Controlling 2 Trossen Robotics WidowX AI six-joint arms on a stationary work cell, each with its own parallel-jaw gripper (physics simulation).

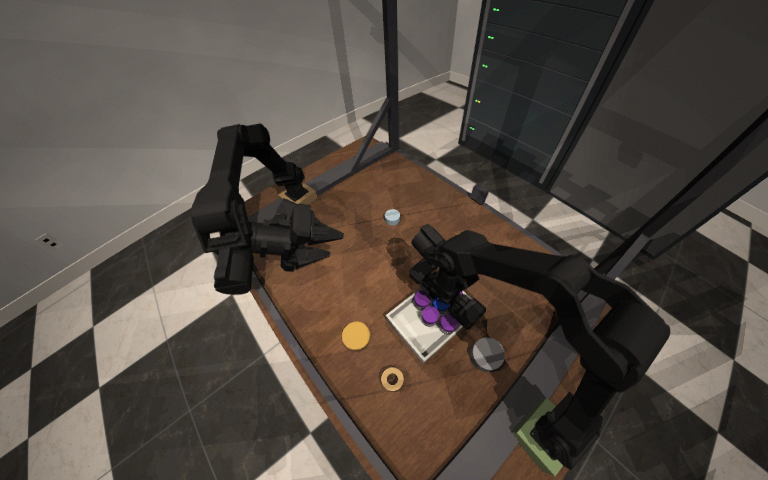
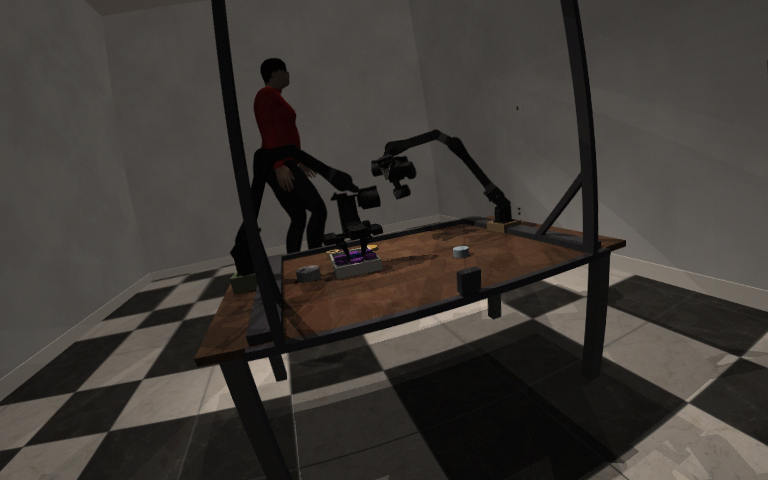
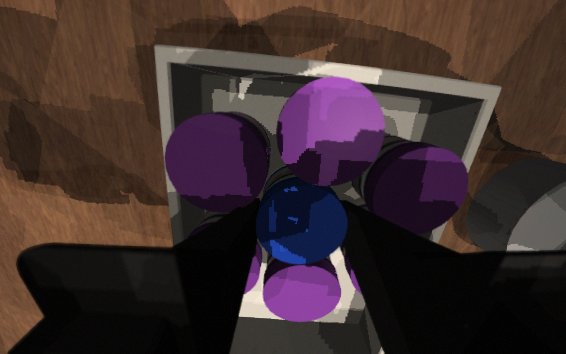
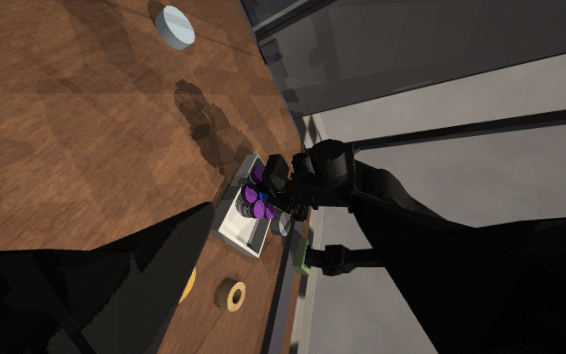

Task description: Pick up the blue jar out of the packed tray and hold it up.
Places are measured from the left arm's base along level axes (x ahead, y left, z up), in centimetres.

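Where they show: left gripper, fingertip midpoint: (image 1: pixel 440 304) (image 3: pixel 298 207) (image 4: pixel 258 192); right gripper, fingertip midpoint: (image 1: pixel 336 245) (image 2: pixel 392 189) (image 4: pixel 283 204); left arm's base, link origin: (image 1: pixel 551 435) (image 2: pixel 247 272) (image 4: pixel 308 257); right arm's base, link origin: (image 1: pixel 296 192) (image 2: pixel 503 221).
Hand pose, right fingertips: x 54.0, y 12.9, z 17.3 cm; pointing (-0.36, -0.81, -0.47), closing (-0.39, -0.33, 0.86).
Things, the pixels of their centre, and the offset from my right fingertips.
- blue jar, body centre: (image 3: pixel 298 207) (image 4: pixel 257 192) (image 1: pixel 440 305) dz -19.9, dx -18.4, dy -15.4 cm
- white tray, body centre: (image 3: pixel 299 229) (image 4: pixel 247 204) (image 1: pixel 432 316) (image 2: pixel 355 265) dz -22.1, dx -19.0, dy -12.5 cm
- grey round tin, body centre: (image 3: pixel 539 219) (image 1: pixel 487 354) (image 2: pixel 308 273) (image 4: pixel 281 222) dz -20.8, dx -34.5, dy -15.9 cm
- yellow disc, body centre: (image 1: pixel 356 335) dz -21.7, dx -11.2, dy +6.1 cm
- tan ring, body centre: (image 4: pixel 232 294) (image 1: pixel 392 379) dz -21.1, dx -24.9, dy +5.1 cm
- pale blue cylinder, body centre: (image 4: pixel 175 29) (image 2: pixel 461 251) (image 1: pixel 392 217) dz -21.1, dx +13.6, dy -24.4 cm
- dark block, body centre: (image 2: pixel 469 280) (image 1: pixel 479 194) (image 4: pixel 271 52) dz -19.2, dx +2.0, dy -53.5 cm
The blue jar (image 1: pixel 441 305) (image 3: pixel 302 220) (image 4: pixel 263 196) stands among several purple-lidded jars (image 1: pixel 430 314) (image 3: pixel 330 131) (image 4: pixel 258 209) in the white tray (image 1: pixel 404 339) (image 2: pixel 357 268) (image 3: pixel 210 55). My left gripper (image 1: pixel 444 298) (image 2: pixel 355 255) (image 3: pixel 298 207) points down into the tray and is shut on the blue jar, one finger on each side of its lid. The jar's lower part is hidden. My right gripper (image 1: pixel 335 245) is open and empty, raised well away from the tray.
A grey round tin (image 1: pixel 487 354) (image 2: pixel 308 273) stands close beside the tray. A yellow disc (image 1: pixel 355 335), a tan ring (image 1: pixel 391 378) (image 4: pixel 235 296) and a pale blue cylinder (image 1: pixel 391 216) (image 2: pixel 460 251) (image 4: pixel 175 27) are on the table. A dark block (image 2: pixel 468 281) is at the table's edge.
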